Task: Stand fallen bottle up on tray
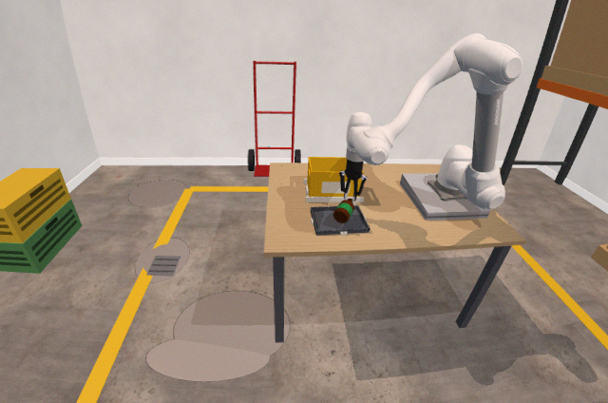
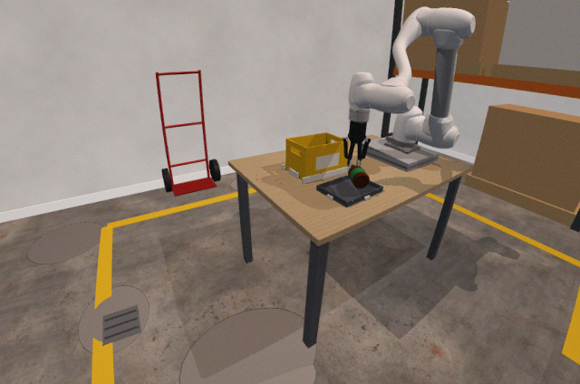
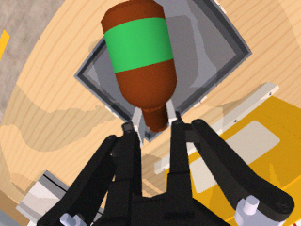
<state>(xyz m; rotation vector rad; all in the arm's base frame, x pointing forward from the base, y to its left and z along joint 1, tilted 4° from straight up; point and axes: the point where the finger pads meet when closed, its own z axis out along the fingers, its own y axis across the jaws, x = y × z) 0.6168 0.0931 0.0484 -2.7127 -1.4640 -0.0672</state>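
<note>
My hand is 3 cm short of the bottle, 5 cm to the right of it and 2 cm above it. Round my hand: dark tray: 6 cm ahead, 4 cm to the left, 9 cm below; then yellow crate: 3 cm ahead, 23 cm to the right, 1 cm below.
</note>
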